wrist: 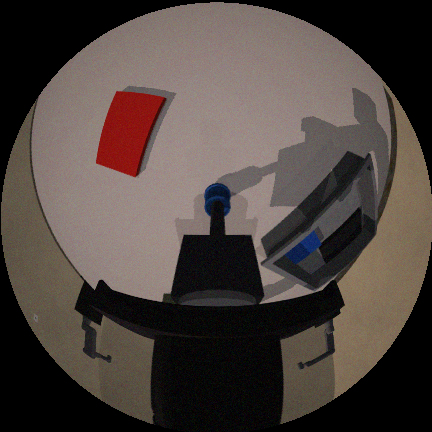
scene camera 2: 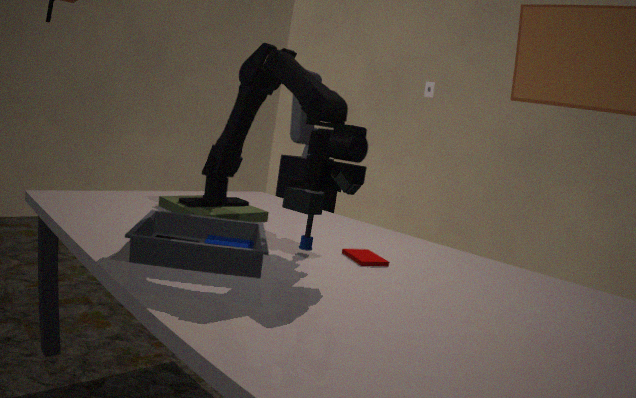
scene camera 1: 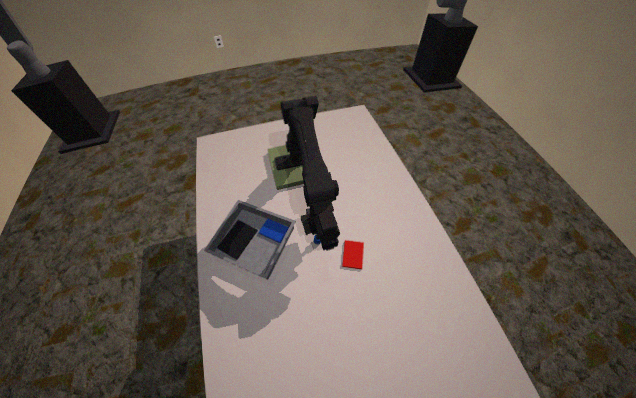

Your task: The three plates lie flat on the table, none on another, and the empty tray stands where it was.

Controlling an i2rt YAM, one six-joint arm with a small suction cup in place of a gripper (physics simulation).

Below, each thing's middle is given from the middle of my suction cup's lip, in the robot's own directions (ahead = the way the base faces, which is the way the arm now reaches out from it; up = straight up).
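My suction cup is 23 cm to the left of the grey tray [scene camera 2: 145, 248] and 6 cm past it. From my suction cup, the red plate [wrist: 130, 118] is 11 cm to the left, 8 cm ahead and 2 cm below, and going by their middles, of the things named here the red plate is the nearest to my suction cup. The black plate [scene camera 1: 237, 239] is 28 cm to the right of my suction cup, 8 cm behind it and 1 cm below it.
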